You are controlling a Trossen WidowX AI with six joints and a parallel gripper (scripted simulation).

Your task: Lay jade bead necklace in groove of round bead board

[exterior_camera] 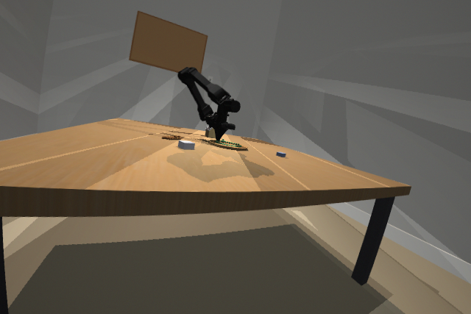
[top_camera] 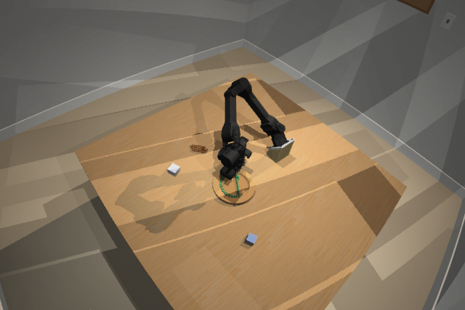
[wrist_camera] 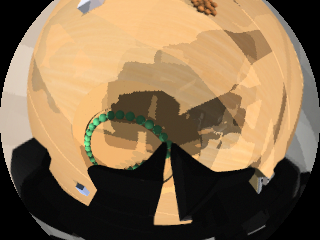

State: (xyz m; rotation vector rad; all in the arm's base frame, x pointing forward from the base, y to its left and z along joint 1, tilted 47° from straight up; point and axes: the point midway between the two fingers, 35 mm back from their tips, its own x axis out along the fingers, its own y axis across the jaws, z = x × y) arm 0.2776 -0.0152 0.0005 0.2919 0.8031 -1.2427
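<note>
Right now my gripper tip is 40 mm short of the round wooden bead board, 50 mm to the right of it and 10 mm above it. From my gripper tip the other things lie so: blue block (130 mm ahead, 310 mm to the left, 10 mm below); then pale grey block (240 mm ahead, 160 mm to the right).
</note>
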